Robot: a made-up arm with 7 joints.
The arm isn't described. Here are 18 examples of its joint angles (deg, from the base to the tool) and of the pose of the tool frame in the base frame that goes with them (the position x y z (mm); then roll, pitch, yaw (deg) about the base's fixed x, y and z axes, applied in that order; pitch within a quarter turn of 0, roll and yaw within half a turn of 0).
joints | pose
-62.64 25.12 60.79 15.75 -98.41 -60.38 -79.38 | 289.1 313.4 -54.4 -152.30 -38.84 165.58
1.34 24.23 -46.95 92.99 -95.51 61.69 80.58 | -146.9 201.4 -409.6 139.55 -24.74 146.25
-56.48 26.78 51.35 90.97 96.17 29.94 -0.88 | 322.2 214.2 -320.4 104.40 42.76 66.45
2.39 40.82 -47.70 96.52 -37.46 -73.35 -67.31 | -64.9 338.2 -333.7 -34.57 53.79 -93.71
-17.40 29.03 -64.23 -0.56 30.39 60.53 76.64 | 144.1 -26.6 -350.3 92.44 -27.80 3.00
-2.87 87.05 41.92 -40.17 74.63 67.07 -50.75 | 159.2 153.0 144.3 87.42 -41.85 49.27
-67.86 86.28 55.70 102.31 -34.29 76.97 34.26 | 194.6 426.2 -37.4 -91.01 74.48 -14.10
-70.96 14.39 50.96 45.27 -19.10 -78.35 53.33 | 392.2 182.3 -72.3 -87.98 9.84 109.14
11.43 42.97 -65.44 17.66 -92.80 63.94 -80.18 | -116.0 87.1 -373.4 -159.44 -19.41 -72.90
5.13 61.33 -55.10 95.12 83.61 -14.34 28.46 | -99.7 461.6 -201.9 -109.85 52.93 107.49
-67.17 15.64 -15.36 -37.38 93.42 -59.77 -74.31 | 213.2 -96.9 57.1 176.63 1.34 -25.57
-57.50 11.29 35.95 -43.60 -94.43 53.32 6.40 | 212.9 80.9 72.6 -12.72 -48.28 -62.30
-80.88 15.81 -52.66 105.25 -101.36 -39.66 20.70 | 440.7 122.1 -168.2 -23.86 -0.77 53.57
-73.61 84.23 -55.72 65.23 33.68 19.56 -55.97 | 278.4 429.3 48.9 128.48 32.54 91.12
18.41 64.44 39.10 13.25 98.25 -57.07 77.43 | 136.5 382.2 -117.3 122.29 -1.30 -50.42
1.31 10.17 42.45 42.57 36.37 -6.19 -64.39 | 36.2 240.3 -414.7 -38.51 58.55 -57.83
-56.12 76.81 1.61 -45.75 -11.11 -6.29 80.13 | 174.7 46.5 135.1 -128.49 -61.83 144.26
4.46 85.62 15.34 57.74 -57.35 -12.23 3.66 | 128.3 490.3 -20.8 33.10 -7.24 56.58
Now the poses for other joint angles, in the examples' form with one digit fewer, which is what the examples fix.
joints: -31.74 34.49 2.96 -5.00 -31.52 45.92 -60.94
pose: 336 133 -135 -19.7 14.1 -70.6
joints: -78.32 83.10 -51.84 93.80 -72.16 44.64 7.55
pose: 186 468 13 18.4 37.9 87.4
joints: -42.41 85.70 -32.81 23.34 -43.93 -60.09 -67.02
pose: 307 280 -1 60.0 26.7 -71.0
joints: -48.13 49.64 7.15 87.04 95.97 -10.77 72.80
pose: 271 361 -246 126.7 -21.3 -3.5
